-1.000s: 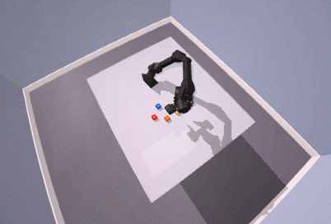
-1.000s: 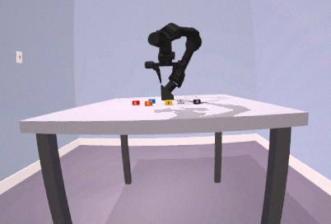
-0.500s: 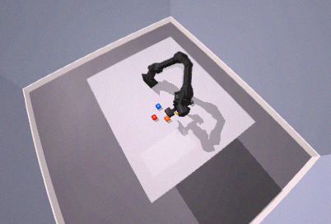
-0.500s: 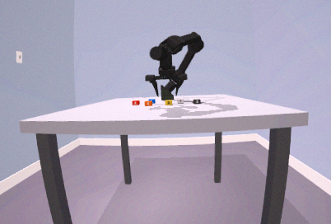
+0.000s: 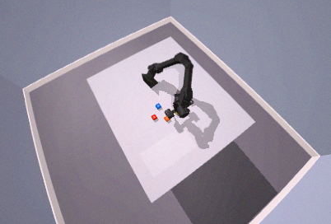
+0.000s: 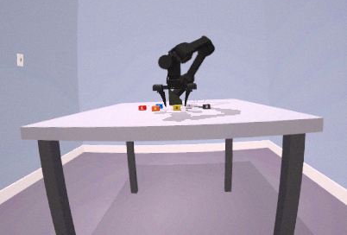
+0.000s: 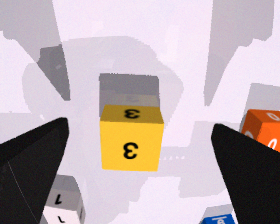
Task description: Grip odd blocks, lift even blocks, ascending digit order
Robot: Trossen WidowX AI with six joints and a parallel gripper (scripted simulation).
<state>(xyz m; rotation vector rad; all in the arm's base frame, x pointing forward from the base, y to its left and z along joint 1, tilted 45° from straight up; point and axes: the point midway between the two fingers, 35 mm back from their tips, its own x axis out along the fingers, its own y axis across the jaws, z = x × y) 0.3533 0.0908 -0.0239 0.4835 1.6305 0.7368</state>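
My gripper tip is 170 mm to the left of the red block and 60 mm past it. Round my gripper tip: white block: 90 mm behind, 50 mm to the left; then yellow block: 10 mm behind; then orange block: 90 mm to the right.
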